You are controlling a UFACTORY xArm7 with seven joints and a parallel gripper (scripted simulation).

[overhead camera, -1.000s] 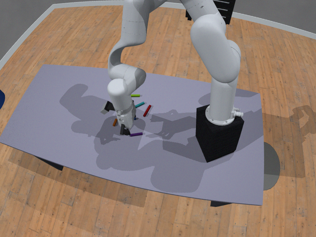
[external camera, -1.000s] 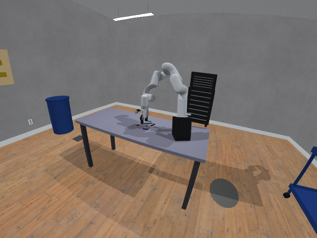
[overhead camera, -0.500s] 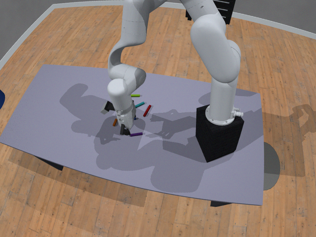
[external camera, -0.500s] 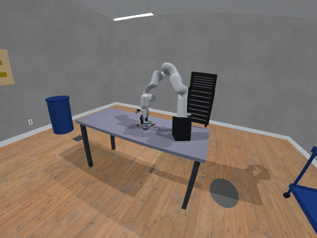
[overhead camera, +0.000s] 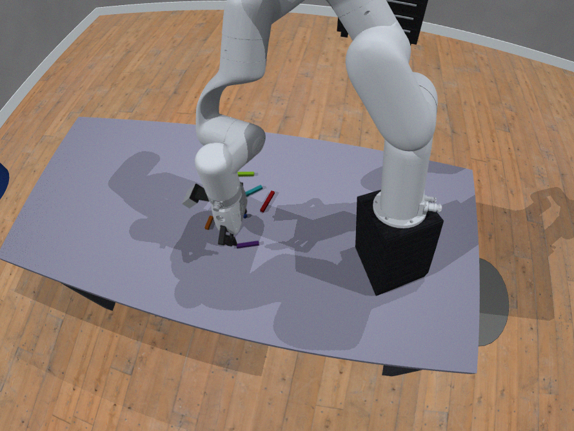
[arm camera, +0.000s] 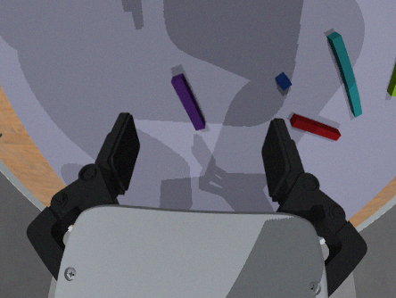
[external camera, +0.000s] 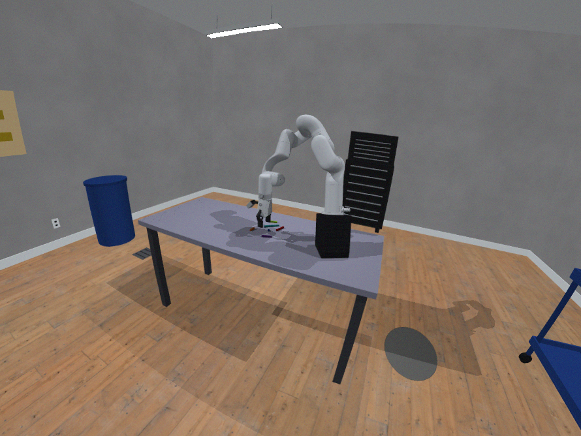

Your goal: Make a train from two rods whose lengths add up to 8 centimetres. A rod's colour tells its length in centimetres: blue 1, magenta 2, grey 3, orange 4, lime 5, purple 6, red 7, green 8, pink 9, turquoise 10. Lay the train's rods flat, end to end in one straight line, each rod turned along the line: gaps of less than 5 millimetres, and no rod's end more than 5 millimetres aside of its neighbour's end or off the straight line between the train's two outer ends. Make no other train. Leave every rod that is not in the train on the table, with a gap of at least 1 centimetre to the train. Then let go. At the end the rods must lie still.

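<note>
My hand is 70 mm to the left of the small blue rod, 70 mm above it and 10 mm short of it. Also, from my hand: purple rod (70 mm below, 30 mm behind, 10 mm to the left); red rod (130 mm to the right, 70 mm below, 40 mm behind); orange rod (100 mm ahead, 70 mm below, 20 mm to the right).
</note>
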